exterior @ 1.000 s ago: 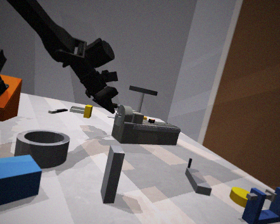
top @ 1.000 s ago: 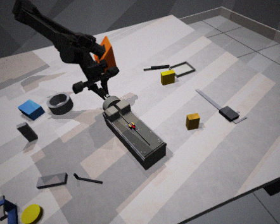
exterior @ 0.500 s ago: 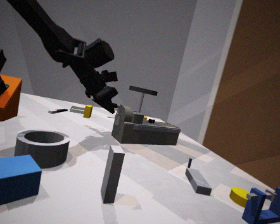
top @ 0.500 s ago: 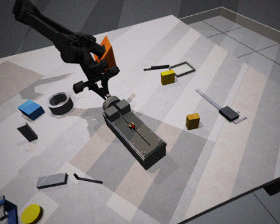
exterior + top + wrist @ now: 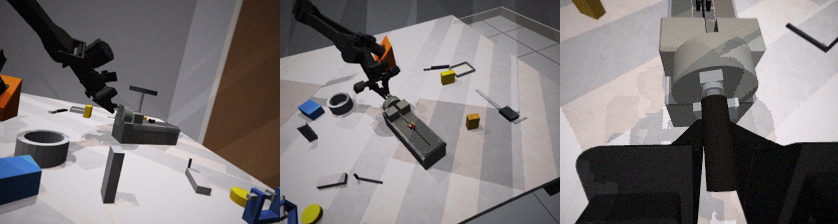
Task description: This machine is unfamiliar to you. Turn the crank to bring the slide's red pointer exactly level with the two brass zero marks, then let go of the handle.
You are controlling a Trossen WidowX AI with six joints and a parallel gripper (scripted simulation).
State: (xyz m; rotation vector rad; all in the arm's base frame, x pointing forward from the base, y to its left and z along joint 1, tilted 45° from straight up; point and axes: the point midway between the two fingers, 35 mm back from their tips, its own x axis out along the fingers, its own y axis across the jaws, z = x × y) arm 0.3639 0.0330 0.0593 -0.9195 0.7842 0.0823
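Now: gripper tip 20 mm below the dark crank handle, 20 mm past it and 10 mm to the left of it. Round my gripper tip: black hex key 260 mm ahead, 130 mm to the right, 80 mm below; then blue block 350 mm to the right, 130 mm behind, 70 mm below; then red pointer 160 mm ahead, 70 mm to the left, 10 mm below.
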